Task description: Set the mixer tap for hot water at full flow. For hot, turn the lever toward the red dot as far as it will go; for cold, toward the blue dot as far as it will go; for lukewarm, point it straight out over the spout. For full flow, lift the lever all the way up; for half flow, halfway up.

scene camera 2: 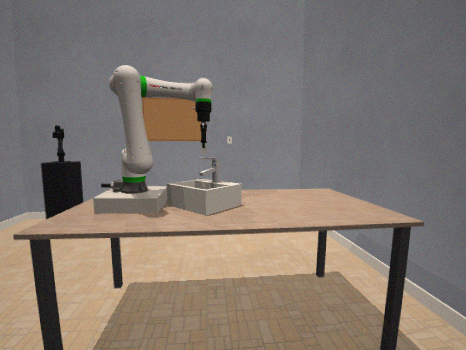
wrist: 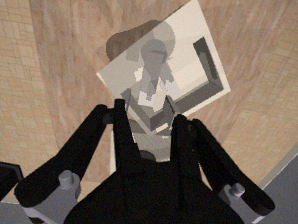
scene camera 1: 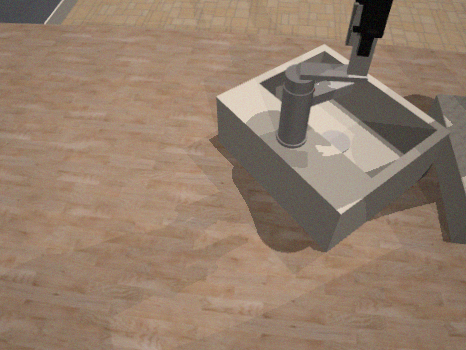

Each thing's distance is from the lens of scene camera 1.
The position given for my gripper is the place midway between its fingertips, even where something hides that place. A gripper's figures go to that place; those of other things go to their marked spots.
my gripper (scene camera 1: 355, 58): 0.61 m
mixer tap (scene camera 1: 295, 109): 0.64 m
square sink (scene camera 1: 329, 196): 0.65 m
